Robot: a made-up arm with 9 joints. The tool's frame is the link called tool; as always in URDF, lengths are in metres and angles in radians.
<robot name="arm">
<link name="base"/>
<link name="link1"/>
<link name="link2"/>
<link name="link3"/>
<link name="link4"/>
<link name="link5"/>
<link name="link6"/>
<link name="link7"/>
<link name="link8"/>
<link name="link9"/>
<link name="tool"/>
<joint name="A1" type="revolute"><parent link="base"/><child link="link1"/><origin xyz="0 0 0.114" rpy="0 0 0"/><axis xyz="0 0 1"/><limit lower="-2.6" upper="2.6"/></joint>
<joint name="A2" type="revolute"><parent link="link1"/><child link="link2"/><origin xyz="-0.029 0.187 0.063" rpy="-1.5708 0 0"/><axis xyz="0 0 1"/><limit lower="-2.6" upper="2.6"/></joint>
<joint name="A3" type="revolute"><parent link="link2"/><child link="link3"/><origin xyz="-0.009 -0.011 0.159" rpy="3.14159 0 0"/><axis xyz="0 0 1"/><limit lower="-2.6" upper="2.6"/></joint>
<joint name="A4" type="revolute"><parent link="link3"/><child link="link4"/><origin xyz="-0.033 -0.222 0.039" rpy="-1.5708 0 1.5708"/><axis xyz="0 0 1"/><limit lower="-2.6" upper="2.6"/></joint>
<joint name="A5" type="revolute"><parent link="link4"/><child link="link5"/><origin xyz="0.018 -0.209 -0.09" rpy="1.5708 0 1.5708"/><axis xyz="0 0 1"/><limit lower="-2.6" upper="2.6"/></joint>
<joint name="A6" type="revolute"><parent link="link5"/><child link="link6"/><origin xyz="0.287 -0.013 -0.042" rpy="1.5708 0 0"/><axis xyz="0 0 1"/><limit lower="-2.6" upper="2.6"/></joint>
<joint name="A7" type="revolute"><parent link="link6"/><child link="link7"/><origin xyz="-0.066 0.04 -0.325" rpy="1.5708 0 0"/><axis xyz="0 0 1"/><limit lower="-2.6" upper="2.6"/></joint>
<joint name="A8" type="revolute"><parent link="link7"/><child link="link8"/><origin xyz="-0.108 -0.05 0.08" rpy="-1.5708 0 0"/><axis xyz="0 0 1"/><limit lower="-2.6" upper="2.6"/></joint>
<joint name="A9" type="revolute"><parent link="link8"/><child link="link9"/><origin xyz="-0.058 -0.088 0.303" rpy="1.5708 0 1.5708"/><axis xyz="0 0 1"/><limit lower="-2.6" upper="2.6"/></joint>
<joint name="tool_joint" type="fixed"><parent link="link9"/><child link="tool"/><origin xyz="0.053 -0.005 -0.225" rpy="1.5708 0 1.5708"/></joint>
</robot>
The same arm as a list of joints. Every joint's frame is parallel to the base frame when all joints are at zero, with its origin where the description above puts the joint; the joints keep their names.
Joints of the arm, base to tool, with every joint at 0 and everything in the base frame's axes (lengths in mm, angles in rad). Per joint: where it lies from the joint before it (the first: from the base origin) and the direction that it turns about. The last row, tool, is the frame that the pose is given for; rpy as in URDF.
A1: axis +z xyz 0 0 114
A2: axis +y xyz -29 187 63
A3: axis -y xyz -9 159 11
A4: axis -x xyz -33 -39 -222
A5: axis +z xyz 90 -209 18
A6: axis +x xyz 13 287 -42
A7: axis -z xyz -325 -66 40
A8: axis +x xyz -50 -108 -80
A9: axis +y xyz 303 -58 -88
tool: xyz -5 -225 53 rpy 0 0 0
Joint limits (rad, base to tool): -2.6..2.6 -2.6..2.6 -2.6..2.6 -2.6..2.6 -2.6..2.6 -2.6..2.6 -2.6..2.6 -2.6..2.6 -2.6..2.6

